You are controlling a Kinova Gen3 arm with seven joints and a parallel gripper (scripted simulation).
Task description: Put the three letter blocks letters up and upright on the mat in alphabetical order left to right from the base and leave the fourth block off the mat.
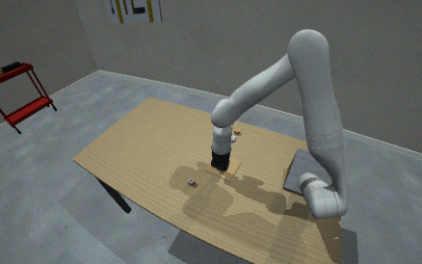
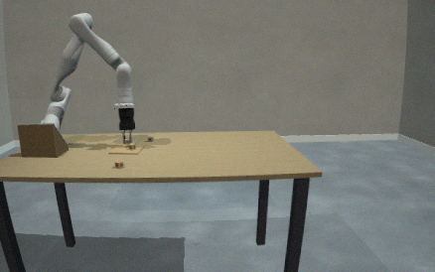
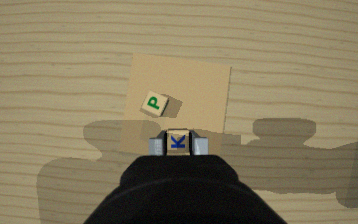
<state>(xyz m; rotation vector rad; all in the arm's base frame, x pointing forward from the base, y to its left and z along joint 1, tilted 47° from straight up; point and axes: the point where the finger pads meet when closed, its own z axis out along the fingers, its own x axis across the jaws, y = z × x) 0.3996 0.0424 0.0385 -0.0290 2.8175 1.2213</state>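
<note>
The tan mat lies 40 mm to the right of my hand, 40 mm below it and 10 mm ahead of it. Also, from my hand: blue K block: 10 mm below; green P block: 40 mm to the right, 30 mm ahead, 20 mm below; blue R block: 120 mm to the left, 100 mm ahead, 30 mm below.
</note>
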